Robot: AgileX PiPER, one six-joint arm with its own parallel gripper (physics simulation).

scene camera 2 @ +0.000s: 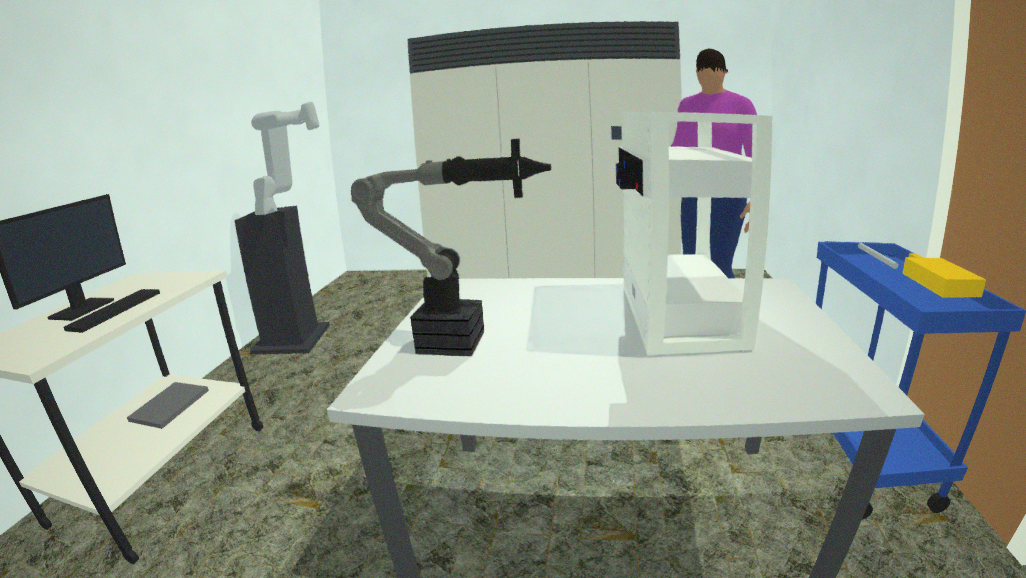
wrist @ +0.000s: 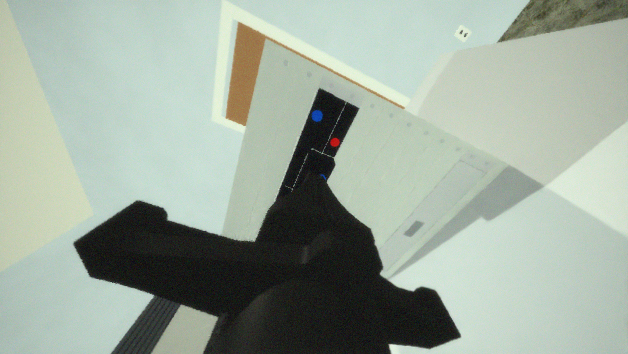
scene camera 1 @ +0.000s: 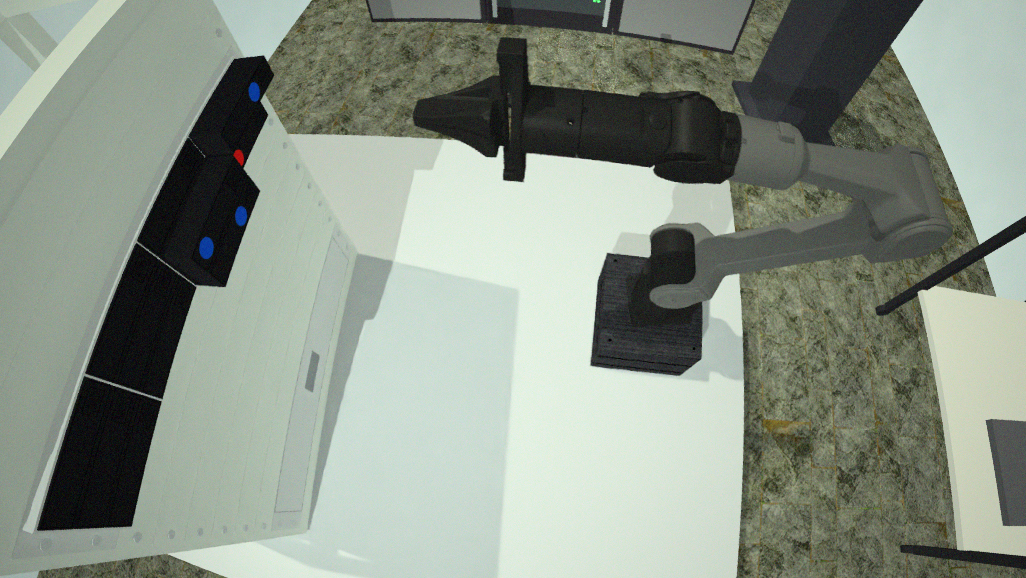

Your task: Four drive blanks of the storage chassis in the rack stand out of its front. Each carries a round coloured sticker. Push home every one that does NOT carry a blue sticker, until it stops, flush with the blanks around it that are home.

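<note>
The chassis front has black drive blanks in rows. A red sticker marks a blank that looks level with its neighbours in the wrist view; in scene camera 1 it is partly hidden behind a protruding blank. A blue sticker is on a blank standing out at the far end. Two more blue stickers, the upper and the lower, are on adjoining protruding blanks. My gripper is shut and empty, pointing at the chassis front from well back. Its fingers hide some blanks in the wrist view.
The pale rack stands on the white table, with a grey front panel below the blanks. The arm's dark base is opposite it. A blue cart is at the right, and a desk with a monitor at the left.
</note>
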